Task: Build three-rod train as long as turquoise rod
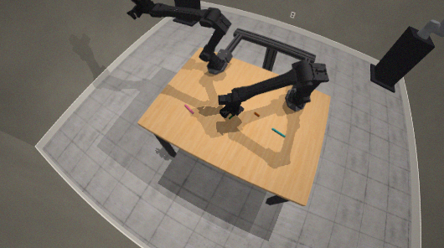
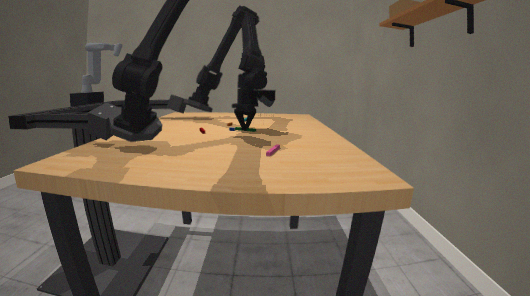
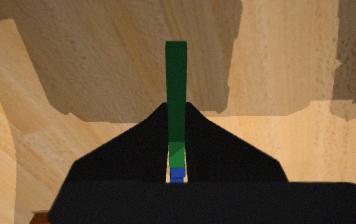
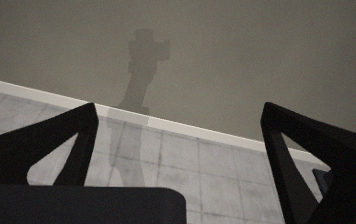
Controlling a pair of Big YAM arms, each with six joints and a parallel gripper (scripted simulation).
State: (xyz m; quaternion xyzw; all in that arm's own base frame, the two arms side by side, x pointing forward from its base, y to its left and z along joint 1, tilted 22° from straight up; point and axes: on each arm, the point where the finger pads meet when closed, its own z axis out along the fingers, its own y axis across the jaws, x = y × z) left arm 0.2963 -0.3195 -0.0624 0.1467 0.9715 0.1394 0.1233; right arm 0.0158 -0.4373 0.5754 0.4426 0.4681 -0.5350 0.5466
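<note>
My left hand is right at the green rod. Round my left hand: red rod (150 mm behind, 30 mm to the right, 10 mm below); orange rod (80 mm behind, 130 mm to the left, 10 mm below); pink rod (110 mm ahead, 280 mm to the right, 10 mm below).
</note>
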